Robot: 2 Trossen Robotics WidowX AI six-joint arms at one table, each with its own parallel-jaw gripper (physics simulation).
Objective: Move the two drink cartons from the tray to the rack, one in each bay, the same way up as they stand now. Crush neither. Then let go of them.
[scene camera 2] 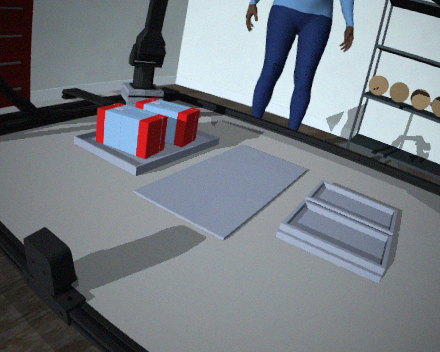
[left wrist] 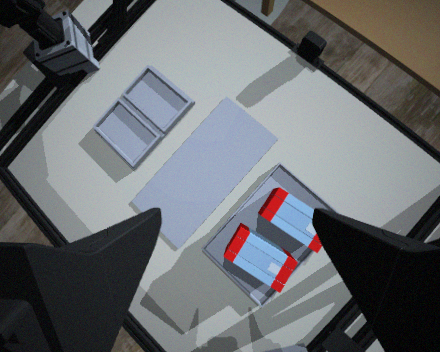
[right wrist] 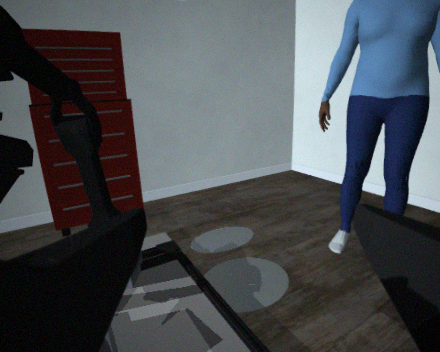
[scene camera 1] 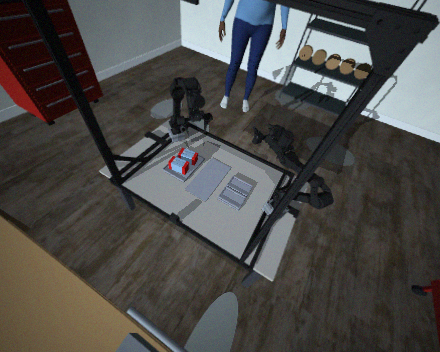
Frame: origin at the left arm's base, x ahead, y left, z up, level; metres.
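Where they show: left gripper, between the fingertips: (left wrist: 237, 215) (scene camera 1: 196, 133); right gripper, between the fingertips: (right wrist: 249, 216) (scene camera 1: 260, 125); left arm's base, origin of its link: (scene camera 2: 142, 86) (scene camera 1: 176, 131); right arm's base, origin of its link: (left wrist: 51, 34).
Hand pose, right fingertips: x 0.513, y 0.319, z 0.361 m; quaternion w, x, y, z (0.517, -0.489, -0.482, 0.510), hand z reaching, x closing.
Each offset is from my right fingertips to the top centre of the thing. "*": to the spot under its first point.
Two light-blue cartons with red ends lie lengthwise, side by side and apart, on the grey tray (scene camera 1: 173, 175) (scene camera 2: 105, 155) (left wrist: 216, 246): the front carton @[dx -0.196, dy -0.414, dz -0.343 m] (scene camera 1: 178, 165) (scene camera 2: 120, 129) (left wrist: 294, 217) and the back carton @[dx -0.248, dy -0.327, dz -0.343 m] (scene camera 1: 188, 155) (scene camera 2: 172, 119) (left wrist: 260, 257). The grey rack @[dx +0.126, dy -0.147, dz -0.397 m] (scene camera 1: 237, 191) (scene camera 2: 350, 217) (left wrist: 142, 116) has two empty bays split by a divider. My left gripper (scene camera 1: 206, 120) (left wrist: 237, 215) is open and empty, above and behind the tray; its right-hand finger overlaps the front carton's end in the left wrist view. My right gripper (scene camera 1: 256, 135) (right wrist: 249, 216) is open and empty, behind the table's back edge, facing away from the rack.
A thin flat grey panel (scene camera 1: 209, 179) (scene camera 2: 222, 190) (left wrist: 205, 170) lies between tray and rack. A black frame surrounds the table, with a black block @[* dx +0.162, dy -0.567, dz -0.362 m] (scene camera 1: 175, 217) (scene camera 2: 50, 260) (left wrist: 312, 47) on its front rail. A person (scene camera 1: 250, 45) (scene camera 2: 295, 55) (right wrist: 387, 100) stands behind the table.
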